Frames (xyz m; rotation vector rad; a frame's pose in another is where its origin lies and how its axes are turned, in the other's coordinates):
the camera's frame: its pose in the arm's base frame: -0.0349 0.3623 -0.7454 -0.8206 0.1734 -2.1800
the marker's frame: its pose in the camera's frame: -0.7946 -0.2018 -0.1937 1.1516 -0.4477 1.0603
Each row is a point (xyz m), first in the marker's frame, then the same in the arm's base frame.
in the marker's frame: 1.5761 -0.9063 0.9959
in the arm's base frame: -0.1832 0.0996 0.6024
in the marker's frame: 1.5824 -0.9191 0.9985
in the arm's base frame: -0.1906 0.0890 0.6090
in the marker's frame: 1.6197 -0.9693 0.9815
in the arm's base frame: -0.2014 0.0266 0.6229
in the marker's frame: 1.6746 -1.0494 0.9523
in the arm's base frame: -0.2201 -0.0715 0.6405
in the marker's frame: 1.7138 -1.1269 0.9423
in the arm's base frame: -0.2532 -0.1495 0.6618
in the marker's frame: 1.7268 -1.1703 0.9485
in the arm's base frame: -0.2814 -0.1824 0.6765
